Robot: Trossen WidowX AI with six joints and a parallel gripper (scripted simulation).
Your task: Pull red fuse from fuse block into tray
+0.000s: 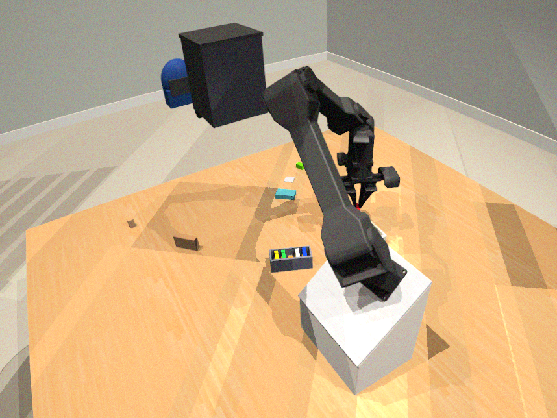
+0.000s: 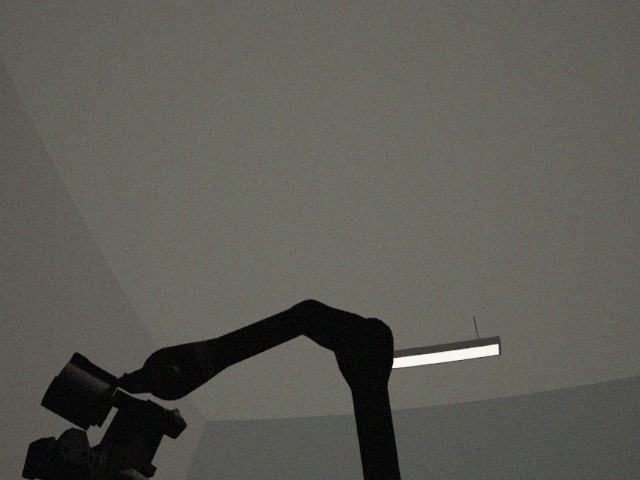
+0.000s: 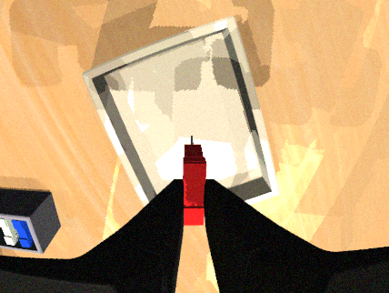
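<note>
Now: the tray 90 mm below my gripper tip. Round my gripper tip: red fuse 10 mm below.
</note>
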